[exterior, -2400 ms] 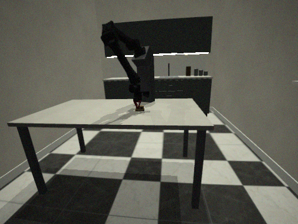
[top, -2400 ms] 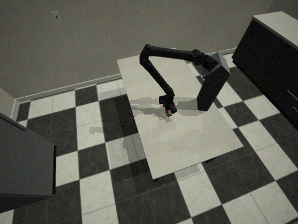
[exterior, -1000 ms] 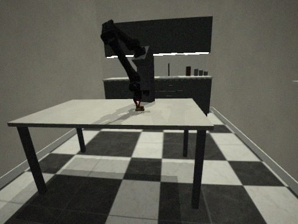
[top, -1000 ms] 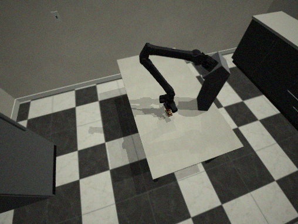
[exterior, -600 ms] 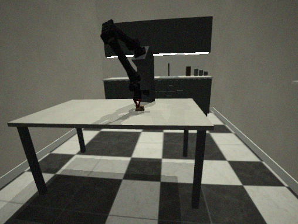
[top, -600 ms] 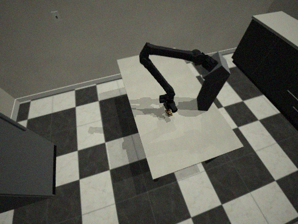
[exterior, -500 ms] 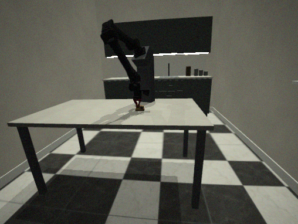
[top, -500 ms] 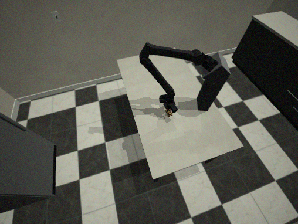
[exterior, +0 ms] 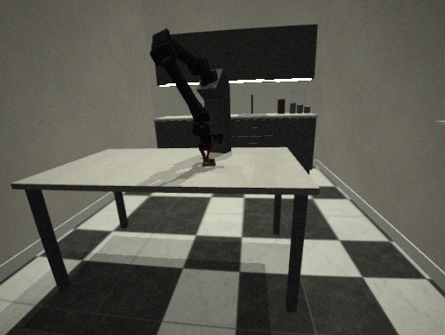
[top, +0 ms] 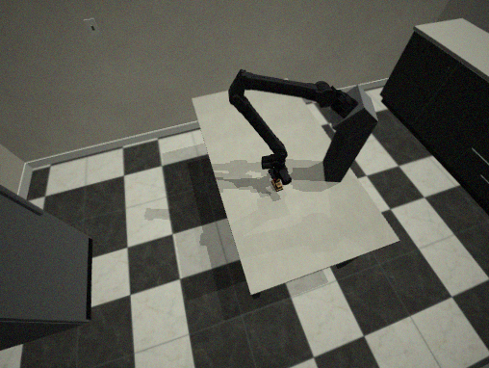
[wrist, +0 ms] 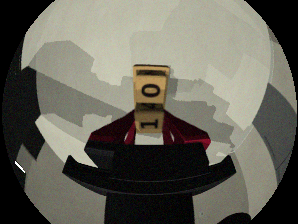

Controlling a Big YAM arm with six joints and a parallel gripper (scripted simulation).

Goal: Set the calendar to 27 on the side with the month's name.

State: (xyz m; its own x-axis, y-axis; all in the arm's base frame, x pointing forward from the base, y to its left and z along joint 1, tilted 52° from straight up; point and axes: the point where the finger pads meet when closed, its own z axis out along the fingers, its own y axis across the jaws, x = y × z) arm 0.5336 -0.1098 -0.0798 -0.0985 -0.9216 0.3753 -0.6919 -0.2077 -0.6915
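Now: hand 20 mm to the right of the wooden tray and 30 mm above it.
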